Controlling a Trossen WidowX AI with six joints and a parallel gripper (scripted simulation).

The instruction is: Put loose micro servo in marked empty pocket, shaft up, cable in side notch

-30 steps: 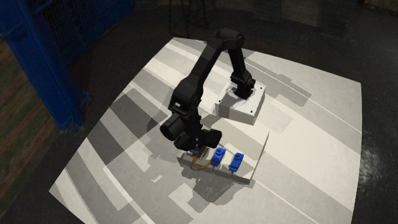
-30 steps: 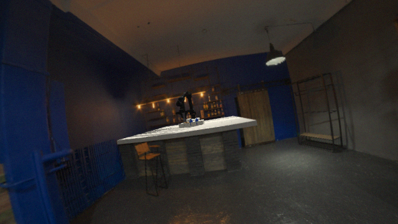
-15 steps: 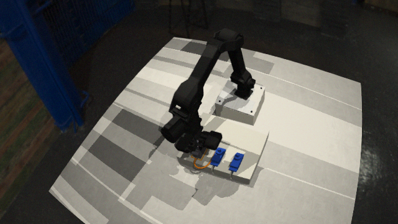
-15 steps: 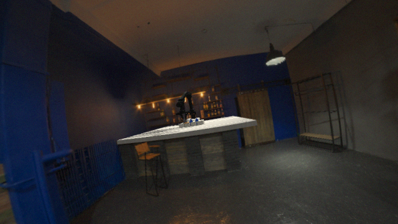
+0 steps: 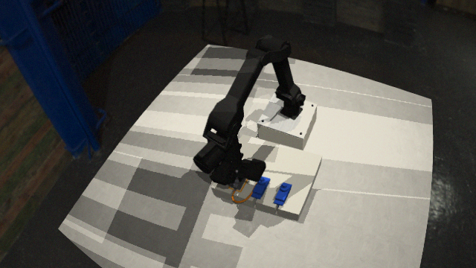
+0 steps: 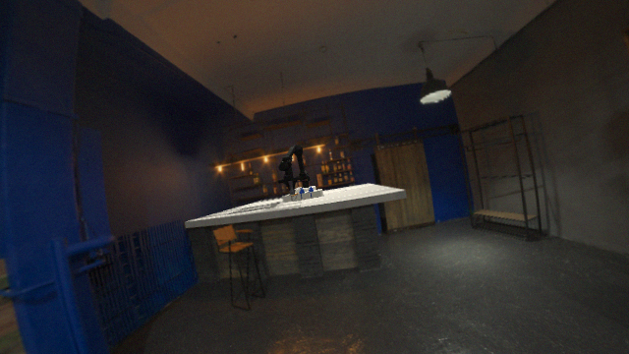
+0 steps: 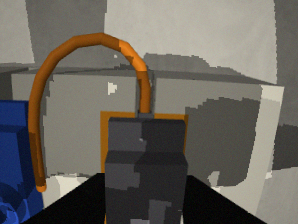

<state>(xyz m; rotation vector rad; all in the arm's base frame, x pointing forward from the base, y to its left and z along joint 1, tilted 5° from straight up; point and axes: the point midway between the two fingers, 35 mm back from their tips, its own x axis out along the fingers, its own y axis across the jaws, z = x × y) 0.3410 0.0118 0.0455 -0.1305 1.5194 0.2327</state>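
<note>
Now: gripper tip 140 mm past the white deck, 50 mm to the right of it and 60 mm above it.
</note>
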